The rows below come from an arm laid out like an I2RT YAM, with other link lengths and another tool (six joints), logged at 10 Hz.
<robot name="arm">
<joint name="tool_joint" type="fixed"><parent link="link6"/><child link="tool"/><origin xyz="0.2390 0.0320 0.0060" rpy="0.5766 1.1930 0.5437"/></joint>
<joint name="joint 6" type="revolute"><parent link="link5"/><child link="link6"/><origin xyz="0.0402 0.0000 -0.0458" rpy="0.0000 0.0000 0.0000"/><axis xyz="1 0 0"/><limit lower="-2.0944" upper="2.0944"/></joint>
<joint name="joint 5" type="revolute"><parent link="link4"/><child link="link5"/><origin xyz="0.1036 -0.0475 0.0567" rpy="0.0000 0.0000 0.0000"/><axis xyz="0 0 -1"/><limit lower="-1.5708" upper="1.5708"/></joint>
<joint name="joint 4" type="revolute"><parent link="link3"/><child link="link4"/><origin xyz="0.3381 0.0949 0.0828" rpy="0.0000 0.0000 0.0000"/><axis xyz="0 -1 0"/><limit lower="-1.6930" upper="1.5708"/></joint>
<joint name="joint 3" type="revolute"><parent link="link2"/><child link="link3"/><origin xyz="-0.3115 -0.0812 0.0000" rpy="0.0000 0.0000 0.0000"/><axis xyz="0 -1 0"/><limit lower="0.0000" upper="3.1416"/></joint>
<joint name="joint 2" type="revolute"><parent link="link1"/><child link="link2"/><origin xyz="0.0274 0.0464 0.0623" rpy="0.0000 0.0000 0.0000"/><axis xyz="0 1 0"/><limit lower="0.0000" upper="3.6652"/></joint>
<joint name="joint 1" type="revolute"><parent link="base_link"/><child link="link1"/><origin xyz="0.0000 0.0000 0.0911" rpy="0.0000 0.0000 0.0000"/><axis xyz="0 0 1"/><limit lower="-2.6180" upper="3.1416"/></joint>
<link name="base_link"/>
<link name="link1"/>
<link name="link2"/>
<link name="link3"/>
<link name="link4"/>
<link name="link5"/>
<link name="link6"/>
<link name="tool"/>
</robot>
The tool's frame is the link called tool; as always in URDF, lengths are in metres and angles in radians.
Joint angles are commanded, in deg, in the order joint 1, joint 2, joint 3, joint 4, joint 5, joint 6. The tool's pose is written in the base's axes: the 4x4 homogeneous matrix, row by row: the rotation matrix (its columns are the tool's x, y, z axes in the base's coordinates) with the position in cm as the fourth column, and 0 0 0 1 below. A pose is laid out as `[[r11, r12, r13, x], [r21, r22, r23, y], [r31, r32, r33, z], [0, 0, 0, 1]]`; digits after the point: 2 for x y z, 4 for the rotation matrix.
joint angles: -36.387, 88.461, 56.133, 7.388, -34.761, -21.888
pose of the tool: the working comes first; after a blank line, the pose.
Where each joint sits with the arm in this pose, in the base's axes (m; each line is computed from the numbers above, not from the rounded line before):
joint 1: 0.0000 0.0000 0.0911
joint 2: 0.0496 0.0211 0.1534
joint 3: -0.0053 -0.0393 0.4648
joint 4: 0.3166 -0.1587 0.3539
joint 5: 0.3833 -0.2668 0.3617
joint 6: 0.4055 -0.2547 0.3062
the tool: 0.6297 -0.2181 0.2253

[[-0.0329, 0.0094, 0.9994, 62.97], [0.0749, 0.9972, -0.0069, -21.81], [-0.9966, 0.0746, -0.0335, 22.53], [0, 0, 0, 1]]
